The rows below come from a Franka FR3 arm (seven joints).
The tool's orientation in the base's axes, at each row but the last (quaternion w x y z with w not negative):
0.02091 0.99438 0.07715 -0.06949
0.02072 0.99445 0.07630 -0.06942
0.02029 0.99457 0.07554 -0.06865
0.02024 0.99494 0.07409 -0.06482
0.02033 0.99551 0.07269 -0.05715
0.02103 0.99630 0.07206 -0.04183
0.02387 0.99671 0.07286 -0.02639
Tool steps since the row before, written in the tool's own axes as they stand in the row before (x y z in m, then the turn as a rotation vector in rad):
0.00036 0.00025 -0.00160 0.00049 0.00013 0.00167
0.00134 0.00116 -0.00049 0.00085 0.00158 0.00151
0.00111 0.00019 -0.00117 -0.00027 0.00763 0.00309
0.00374 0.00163 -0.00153 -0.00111 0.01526 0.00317
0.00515 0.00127 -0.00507 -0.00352 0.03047 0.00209
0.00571 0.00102 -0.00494 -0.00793 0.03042 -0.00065
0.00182 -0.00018 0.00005 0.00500 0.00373 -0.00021
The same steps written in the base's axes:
0.00061 -0.00011 0.00154 0.00027 -0.00014 -0.00172
0.00156 -0.00092 0.00033 0.00087 -0.00151 -0.00157
0.00127 0.00004 0.00101 0.00049 -0.00773 -0.00279
0.00410 -0.00099 0.00107 0.00080 -0.01540 -0.00253
0.00581 -0.00027 0.00447 0.00079 -0.03073 -0.00068
0.00618 0.00004 0.00446 -0.00335 -0.03117 0.00242
0.00177 0.00044 -0.00016 0.00550 -0.00296 0.00009

